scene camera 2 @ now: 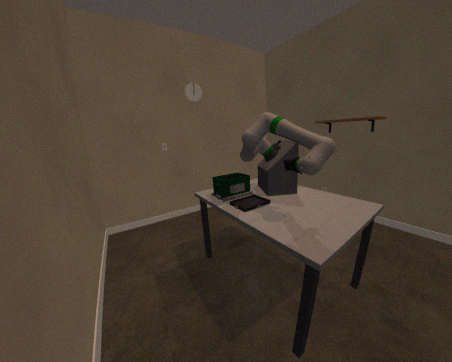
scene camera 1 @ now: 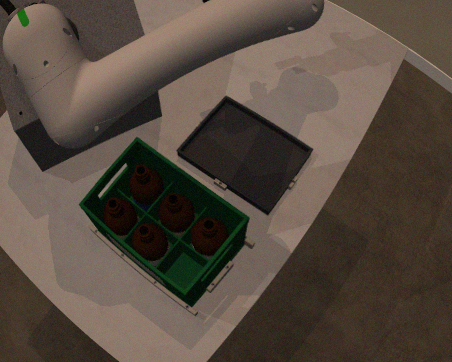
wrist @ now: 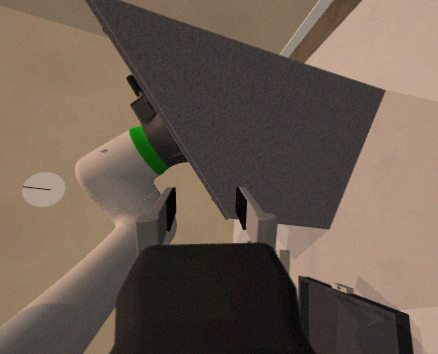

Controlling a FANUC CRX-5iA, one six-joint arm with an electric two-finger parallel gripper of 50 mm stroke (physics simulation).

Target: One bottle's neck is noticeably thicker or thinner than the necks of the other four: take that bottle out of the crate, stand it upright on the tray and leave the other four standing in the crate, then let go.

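Frame: origin at the arm's base, x up, y back, z right, level; metres.
Seen in the pictures: gripper, fingertip midpoint: [scene camera 2: 286,163] [wrist: 206,199]; arm's base at its link origin: [scene camera 2: 272,156].
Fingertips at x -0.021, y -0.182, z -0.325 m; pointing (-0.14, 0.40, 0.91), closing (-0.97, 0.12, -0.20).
Pixels of each thing's top centre, then the offset from my fingertips to it. "*": a spot on its surface instead.
- green crate at its top centre: [scene camera 1: 157,211] [scene camera 2: 231,176] dx -0.122, dy -0.230, dz +0.413 m
- rear-left bottle at its top centre: [scene camera 1: 140,170] dx -0.134, dy -0.145, dz +0.368 m
- left bottle at its top centre: [scene camera 1: 112,203] dx -0.134, dy -0.146, dz +0.456 m
- middle bottle at its top centre: [scene camera 1: 173,199] dx -0.134, dy -0.234, dz +0.373 m
- lower bottle at its top centre: [scene camera 1: 143,230] dx -0.134, dy -0.230, dz +0.456 m
- right bottle at its top centre: [scene camera 1: 208,224] dx -0.134, dy -0.315, dz +0.371 m
- front compartment at a spot on its surface: [scene camera 1: 182,270] * dx -0.289, dy -0.301, dz +0.449 m
- dark rectangular tray at a spot on its surface: [scene camera 1: 245,155] [scene camera 2: 249,203] * dx -0.293, dy -0.241, dz +0.149 m
The green crate [scene camera 1: 170,172] [scene camera 2: 220,187] holds five upright brown bottles. They are the rear-left bottle [scene camera 1: 146,186], left bottle [scene camera 1: 120,217], middle bottle [scene camera 1: 176,214], lower bottle [scene camera 1: 150,244] and right bottle [scene camera 1: 209,237]. One front compartment [scene camera 1: 182,270] is empty. Differences in neck thickness are too small to tell surely. The dark rectangular tray [scene camera 1: 245,155] [scene camera 2: 250,202] lies empty beside the crate; part of it shows in the wrist view [wrist: 360,325]. My gripper [scene camera 2: 286,163] [wrist: 206,199] is open and empty, raised near the pedestal, away from crate and tray.
The grey slanted pedestal [scene camera 2: 285,181] [wrist: 260,115] carries the arm's base and stands close ahead of the fingers in the wrist view. Light stop bars [scene camera 1: 145,272] lie along the crate's base. Small clips [scene camera 1: 220,183] sit at the tray's edge. The white table's edge [scene camera 1: 350,152] runs beyond the tray.
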